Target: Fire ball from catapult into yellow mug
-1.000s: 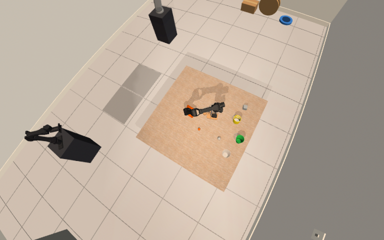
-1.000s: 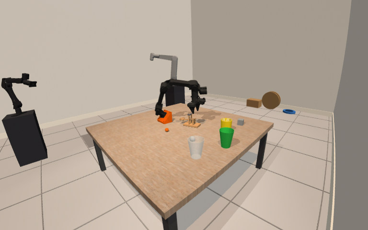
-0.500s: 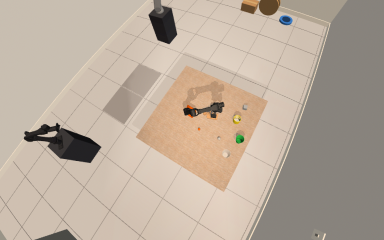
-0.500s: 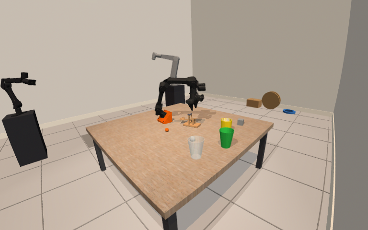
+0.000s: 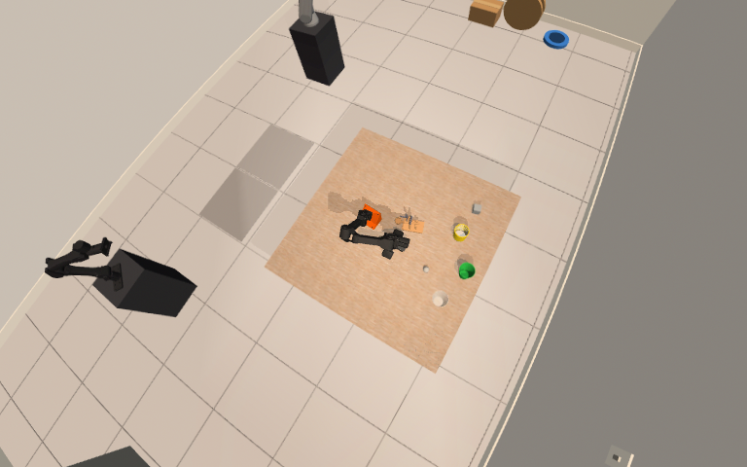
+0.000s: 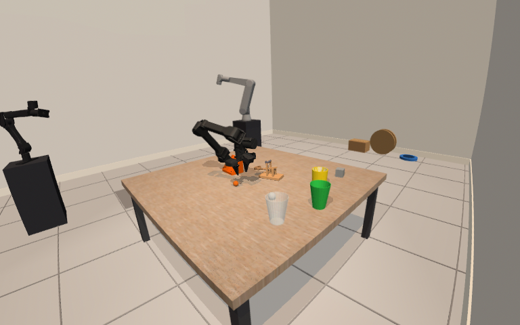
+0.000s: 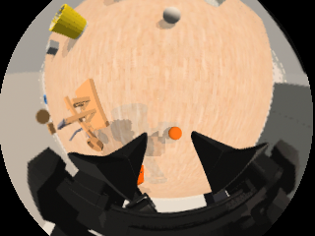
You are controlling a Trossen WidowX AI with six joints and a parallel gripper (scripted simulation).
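Right now my gripper tip is 4 cm past the orange ball, 2 cm to the left of it and 6 cm above it. The rest, counted from my gripper tip: clear cup 40 cm ahead, 15 cm to the right, 5 cm below; then catapult 1 cm behind, 22 cm to the left, 3 cm below; then yellow mug 33 cm ahead, 30 cm to the left, 5 cm below.
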